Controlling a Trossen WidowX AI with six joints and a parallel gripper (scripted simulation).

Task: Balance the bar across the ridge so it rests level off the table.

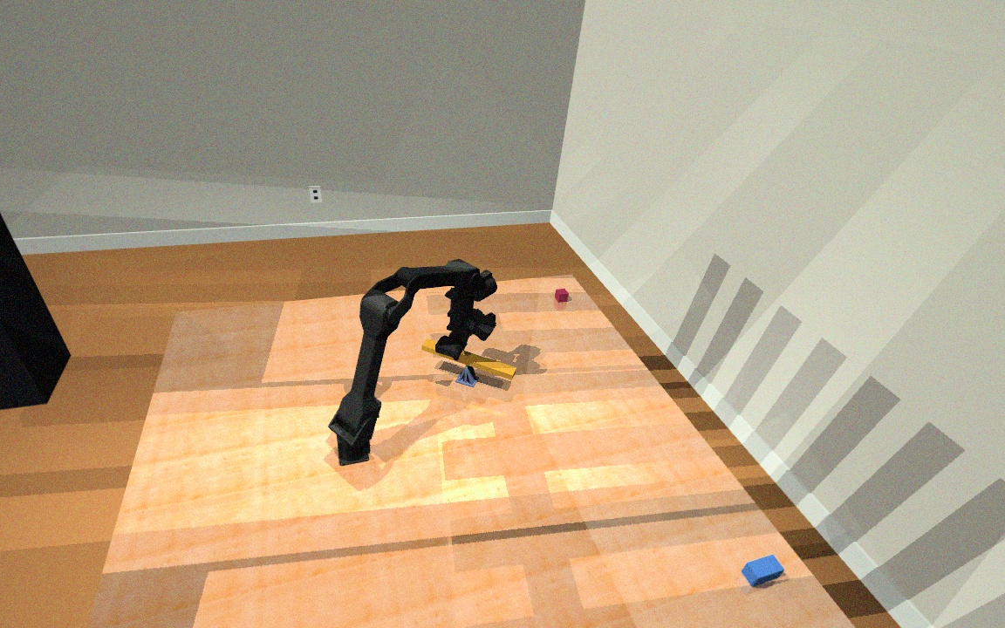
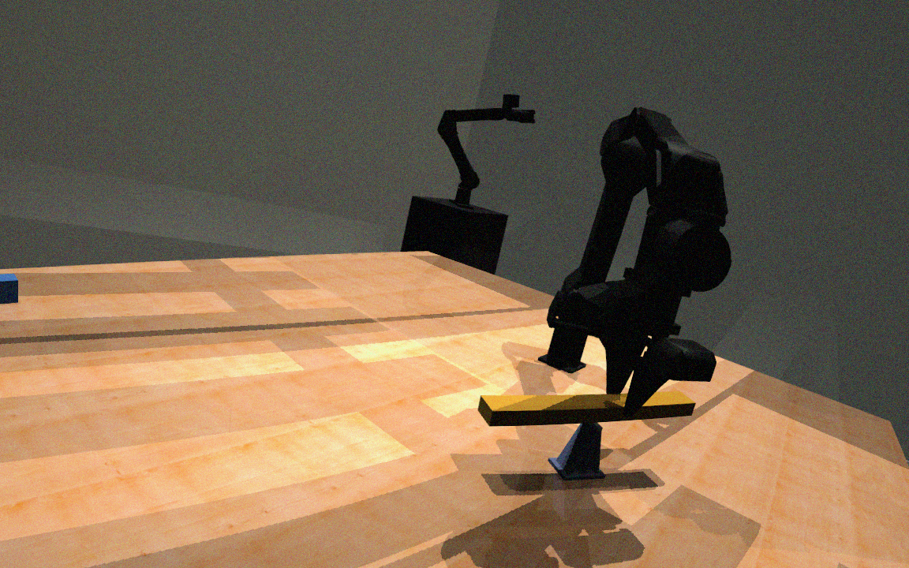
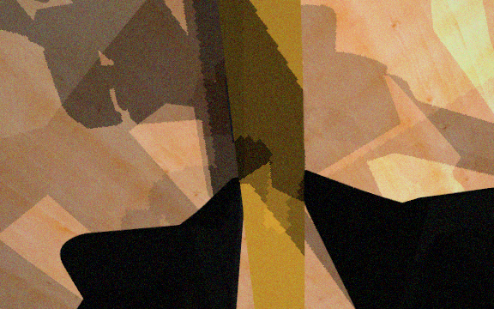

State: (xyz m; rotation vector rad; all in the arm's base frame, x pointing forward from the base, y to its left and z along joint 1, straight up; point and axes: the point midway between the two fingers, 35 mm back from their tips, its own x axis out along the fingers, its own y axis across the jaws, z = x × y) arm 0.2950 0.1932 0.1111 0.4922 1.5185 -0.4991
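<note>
My gripper tip is now 2 cm short of the yellow bar and 2 cm to the left of it. Also, from my gripper tip: small magenta cube (45 cm ahead, 31 cm to the left, 6 cm below); then blue block (45 cm ahead, 69 cm to the right, 6 cm below).
</note>
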